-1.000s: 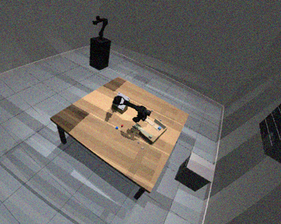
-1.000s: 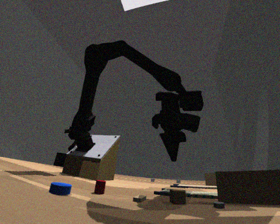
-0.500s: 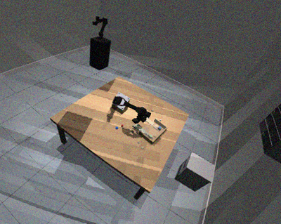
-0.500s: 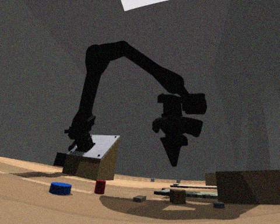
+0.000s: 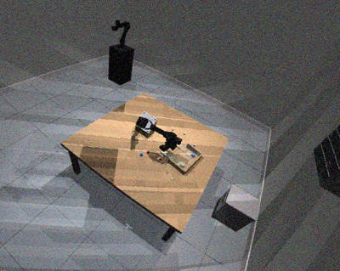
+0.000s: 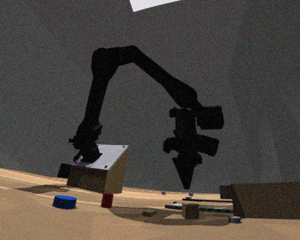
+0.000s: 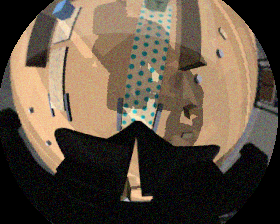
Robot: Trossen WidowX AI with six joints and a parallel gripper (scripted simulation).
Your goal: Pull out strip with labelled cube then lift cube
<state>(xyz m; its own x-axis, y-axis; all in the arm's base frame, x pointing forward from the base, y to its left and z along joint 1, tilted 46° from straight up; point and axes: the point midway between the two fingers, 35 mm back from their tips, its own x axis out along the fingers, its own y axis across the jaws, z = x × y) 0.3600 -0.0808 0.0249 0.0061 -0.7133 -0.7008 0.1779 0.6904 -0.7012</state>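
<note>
My gripper tip is now 10 cm short of the thin strip, 4 cm above it and 2 cm to the left of it. Round my gripper tip: red cylinder (13 cm behind, 12 cm to the right, 3 cm below); grey disc (11 cm to the right, 7 cm ahead, 4 cm below); brown block (10 cm to the right, 3 cm below, 1 cm ahead).
</note>
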